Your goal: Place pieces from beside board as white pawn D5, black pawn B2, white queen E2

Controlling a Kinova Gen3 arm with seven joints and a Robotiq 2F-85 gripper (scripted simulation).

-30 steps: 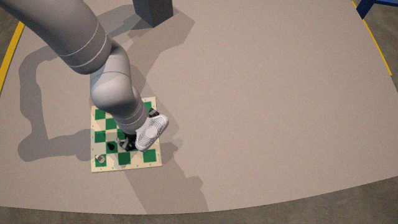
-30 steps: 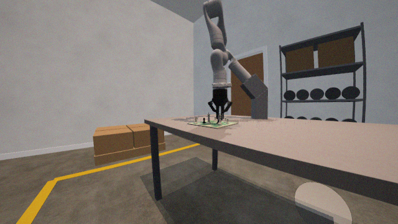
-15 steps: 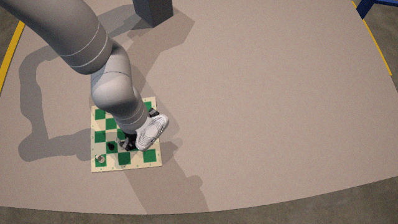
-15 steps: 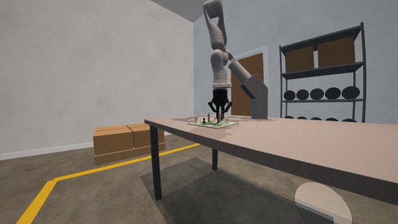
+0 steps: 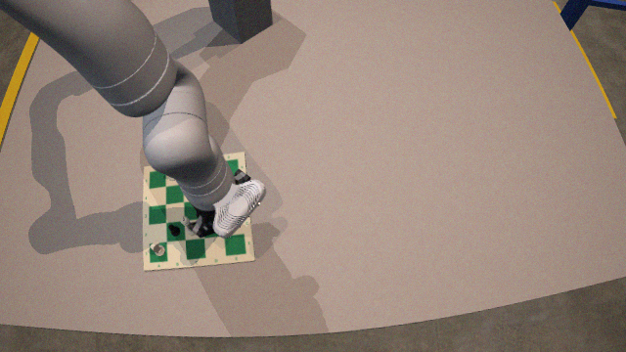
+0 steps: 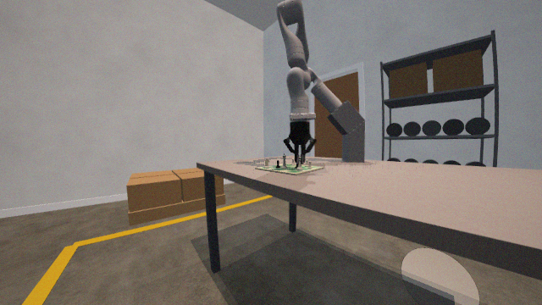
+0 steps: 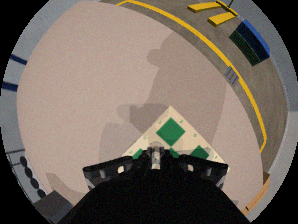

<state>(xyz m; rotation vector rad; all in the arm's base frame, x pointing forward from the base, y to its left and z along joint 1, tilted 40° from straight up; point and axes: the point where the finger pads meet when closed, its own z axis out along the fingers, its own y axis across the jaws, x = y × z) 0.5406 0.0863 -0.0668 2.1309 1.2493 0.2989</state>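
Right now the tall black piece is 4 cm to the right of my hand, 3 cm behind it and 2 cm below it. Round my hand: black pawn 11 cm to the right, 3 cm below, 2 cm ahead; cream chessboard 8 cm to the right, 5 cm below, 3 cm behind.
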